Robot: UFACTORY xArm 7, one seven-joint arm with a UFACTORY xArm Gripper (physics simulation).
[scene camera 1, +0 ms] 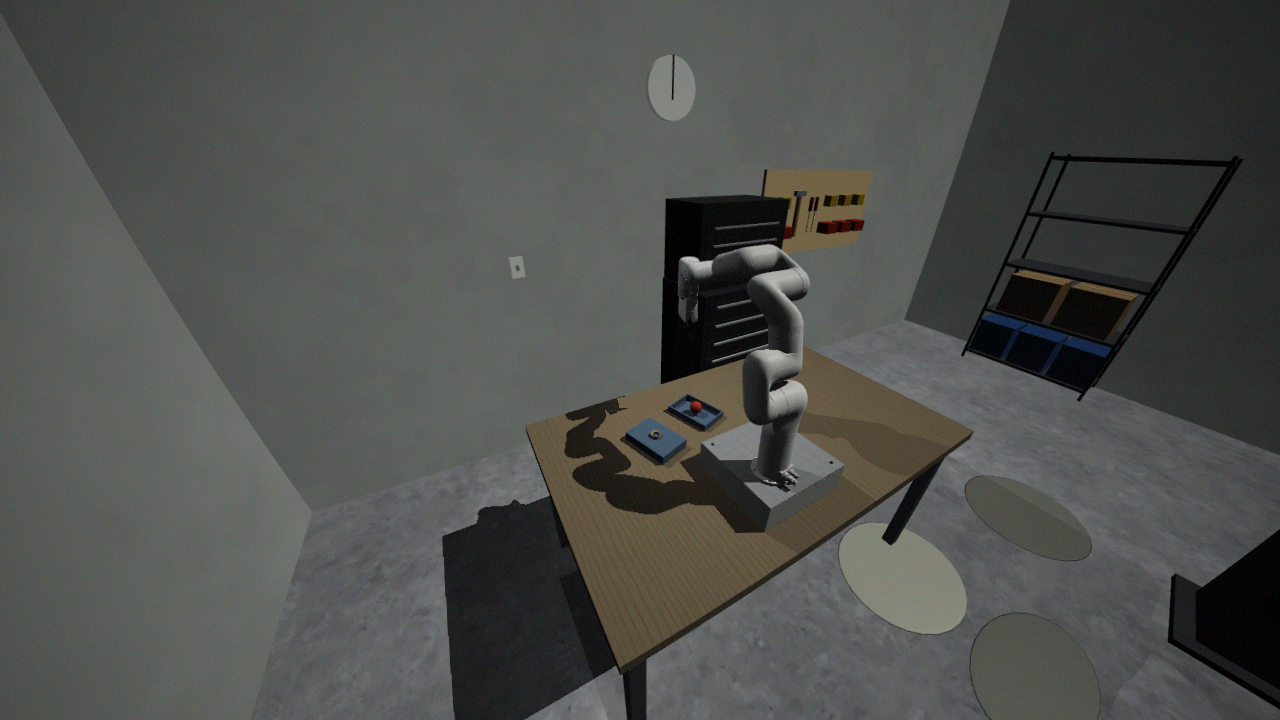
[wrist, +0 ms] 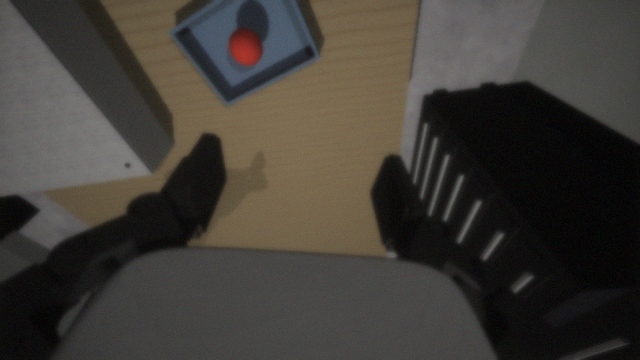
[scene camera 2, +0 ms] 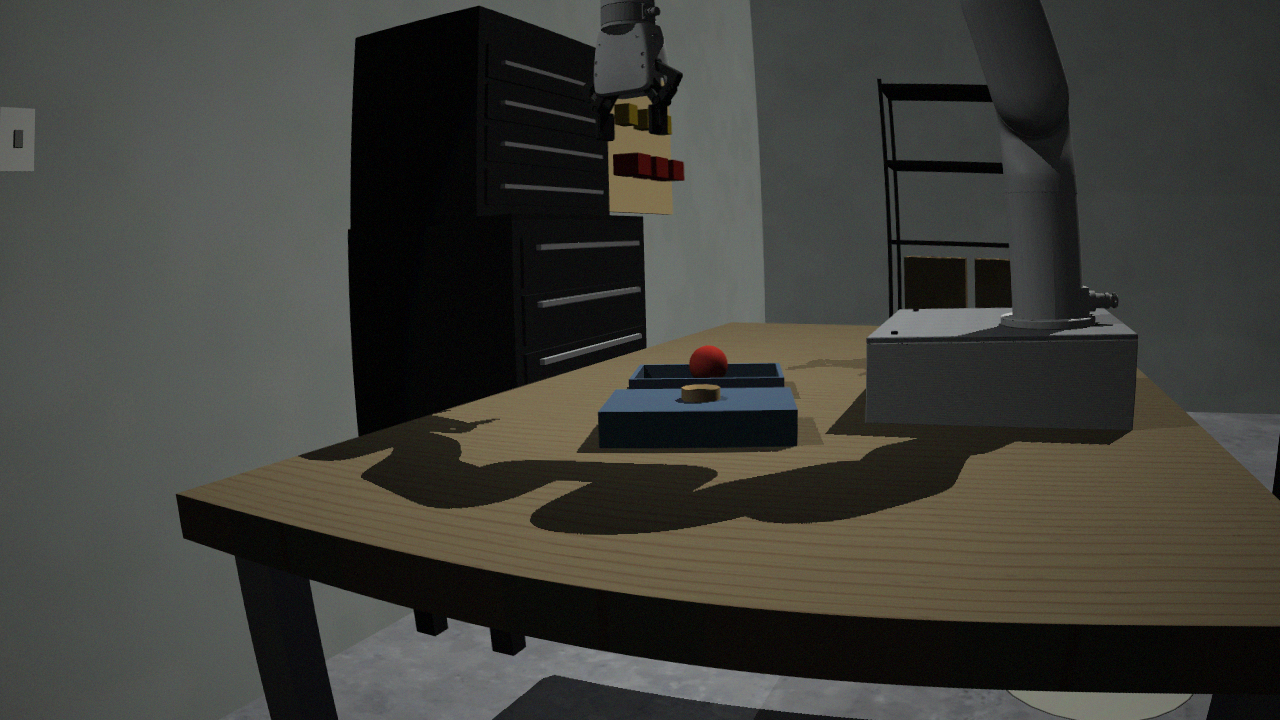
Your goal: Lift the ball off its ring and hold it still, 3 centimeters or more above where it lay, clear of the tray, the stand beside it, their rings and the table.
same spot on blue stand: [scene camera 2: 702, 415] = [scene camera 1: 644, 445]
